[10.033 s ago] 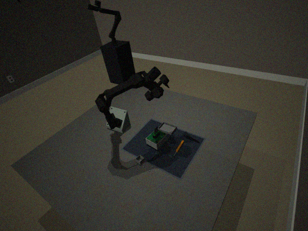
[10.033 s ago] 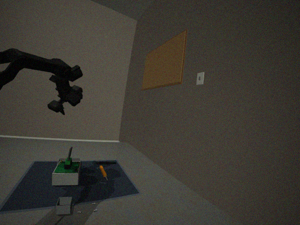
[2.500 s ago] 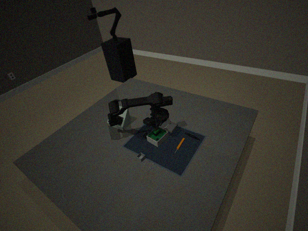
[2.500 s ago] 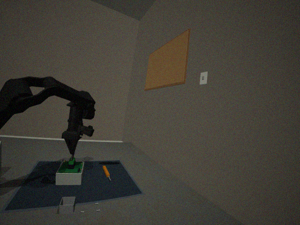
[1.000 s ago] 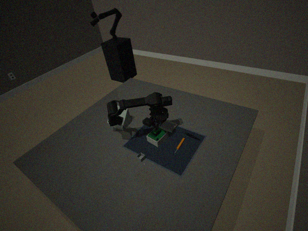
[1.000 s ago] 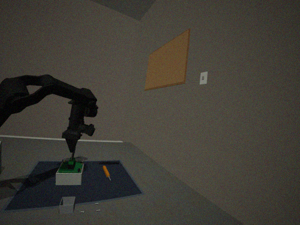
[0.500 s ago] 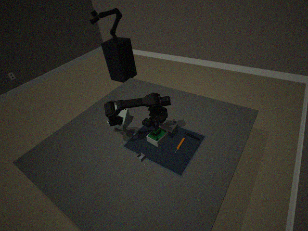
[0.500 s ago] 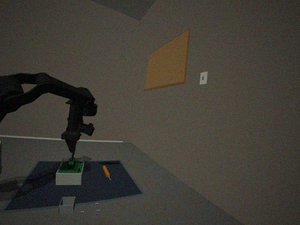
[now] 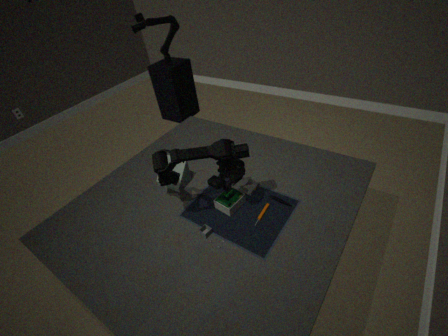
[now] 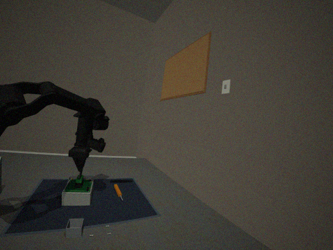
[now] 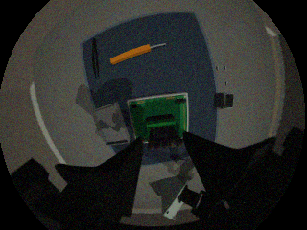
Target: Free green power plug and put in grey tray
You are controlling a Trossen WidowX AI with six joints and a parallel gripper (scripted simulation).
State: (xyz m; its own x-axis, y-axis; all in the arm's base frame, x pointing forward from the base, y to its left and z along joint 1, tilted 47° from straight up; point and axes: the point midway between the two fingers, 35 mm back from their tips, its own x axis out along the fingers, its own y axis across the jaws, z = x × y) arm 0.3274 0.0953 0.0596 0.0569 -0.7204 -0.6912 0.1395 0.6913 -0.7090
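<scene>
The green power plug lies 4 cm below my gripper tip. Round my gripper tip: blue mat: 12 cm below, 5 cm ahead.
</scene>
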